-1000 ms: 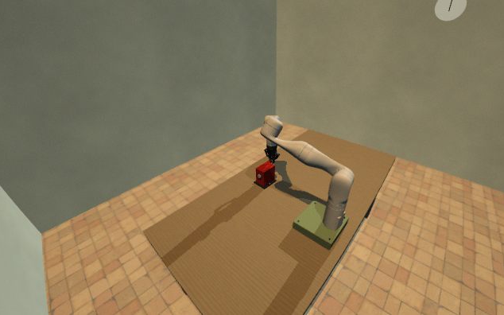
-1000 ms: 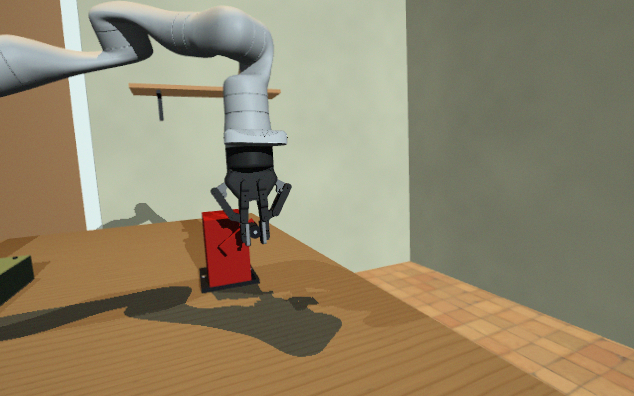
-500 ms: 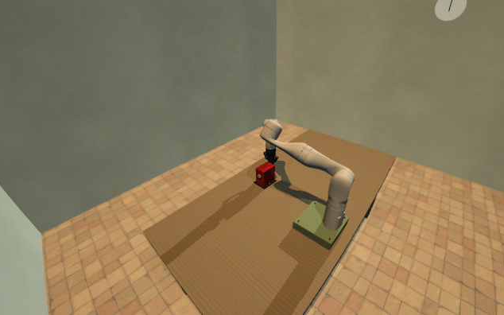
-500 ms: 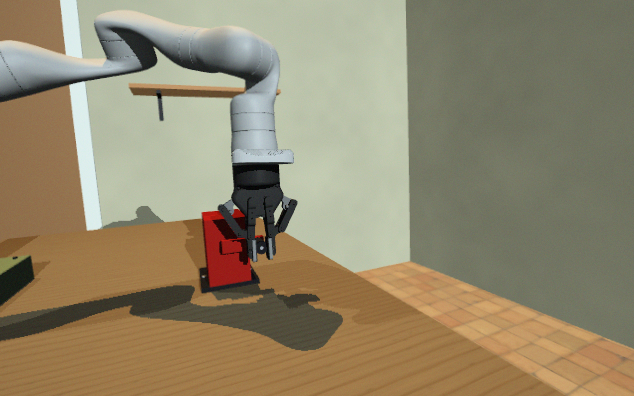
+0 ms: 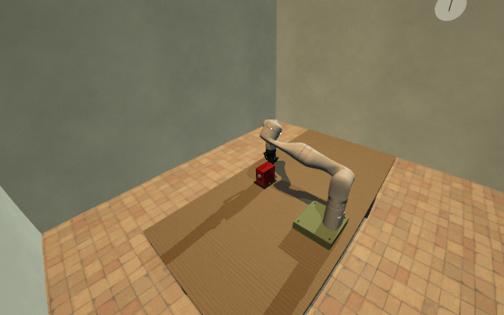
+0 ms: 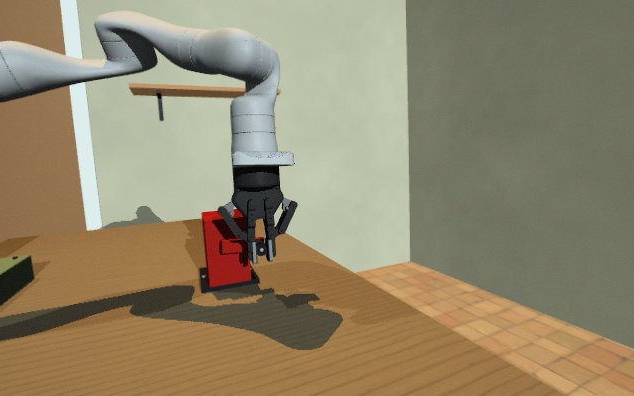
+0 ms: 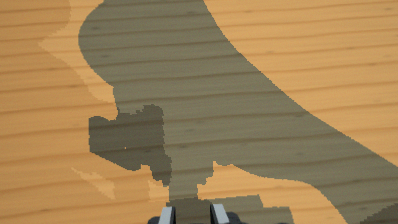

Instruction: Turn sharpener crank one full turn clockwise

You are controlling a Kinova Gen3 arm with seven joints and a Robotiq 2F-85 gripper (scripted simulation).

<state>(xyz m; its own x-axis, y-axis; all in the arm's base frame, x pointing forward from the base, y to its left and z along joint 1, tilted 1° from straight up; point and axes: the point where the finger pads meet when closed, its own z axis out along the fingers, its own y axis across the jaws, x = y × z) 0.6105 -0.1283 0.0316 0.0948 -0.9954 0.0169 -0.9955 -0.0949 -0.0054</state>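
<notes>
The black crank knob lies 10 mm to the left of my hand.
</notes>
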